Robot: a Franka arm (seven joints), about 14 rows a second.
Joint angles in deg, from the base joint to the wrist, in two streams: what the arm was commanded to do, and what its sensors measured. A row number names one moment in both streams.
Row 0, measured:
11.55, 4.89, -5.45, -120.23, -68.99, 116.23, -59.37
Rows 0 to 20, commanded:
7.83, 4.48, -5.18, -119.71, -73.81, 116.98, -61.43
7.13, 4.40, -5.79, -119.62, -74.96, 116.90, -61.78
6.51, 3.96, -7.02, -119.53, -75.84, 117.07, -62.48
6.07, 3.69, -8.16, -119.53, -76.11, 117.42, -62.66
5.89, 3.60, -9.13, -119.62, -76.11, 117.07, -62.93
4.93, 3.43, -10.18, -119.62, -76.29, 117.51, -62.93
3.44, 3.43, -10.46, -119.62, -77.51, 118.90, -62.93
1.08, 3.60, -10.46, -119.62, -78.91, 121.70, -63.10
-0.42, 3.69, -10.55, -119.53, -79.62, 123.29, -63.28
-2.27, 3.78, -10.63, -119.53, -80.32, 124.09, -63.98
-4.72, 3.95, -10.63, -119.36, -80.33, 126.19, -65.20
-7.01, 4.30, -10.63, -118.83, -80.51, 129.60, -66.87
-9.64, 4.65, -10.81, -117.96, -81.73, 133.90, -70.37
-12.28, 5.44, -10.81, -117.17, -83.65, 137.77, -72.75
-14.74, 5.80, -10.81, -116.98, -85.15, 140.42, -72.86
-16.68, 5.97, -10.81, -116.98, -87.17, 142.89, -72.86
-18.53, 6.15, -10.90, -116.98, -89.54, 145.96, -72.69
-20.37, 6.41, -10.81, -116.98, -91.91, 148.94, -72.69
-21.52, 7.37, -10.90, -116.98, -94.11, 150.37, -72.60
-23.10, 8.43, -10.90, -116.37, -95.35, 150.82, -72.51
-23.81, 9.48, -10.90, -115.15, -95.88, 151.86, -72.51
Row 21, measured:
-21.60, 6.80, -11.64, -117.95, -93.56, 149.40, -71.96
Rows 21 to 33, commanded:
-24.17, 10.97, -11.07, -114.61, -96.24, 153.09, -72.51
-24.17, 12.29, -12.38, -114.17, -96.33, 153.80, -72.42
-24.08, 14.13, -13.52, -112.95, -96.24, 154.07, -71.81
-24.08, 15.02, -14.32, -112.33, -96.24, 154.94, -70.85
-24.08, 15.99, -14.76, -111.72, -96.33, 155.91, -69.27
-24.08, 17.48, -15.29, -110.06, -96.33, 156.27, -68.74
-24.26, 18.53, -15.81, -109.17, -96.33, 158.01, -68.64
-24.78, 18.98, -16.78, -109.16, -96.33, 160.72, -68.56
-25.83, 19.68, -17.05, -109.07, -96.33, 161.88, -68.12
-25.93, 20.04, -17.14, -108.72, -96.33, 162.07, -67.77
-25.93, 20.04, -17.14, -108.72, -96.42, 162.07, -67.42
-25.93, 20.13, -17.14, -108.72, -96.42, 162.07, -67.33
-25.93, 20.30, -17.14, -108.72, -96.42, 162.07, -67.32
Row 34, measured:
-25.41, 19.41, -17.40, -110.13, -94.93, 160.69, -68.99
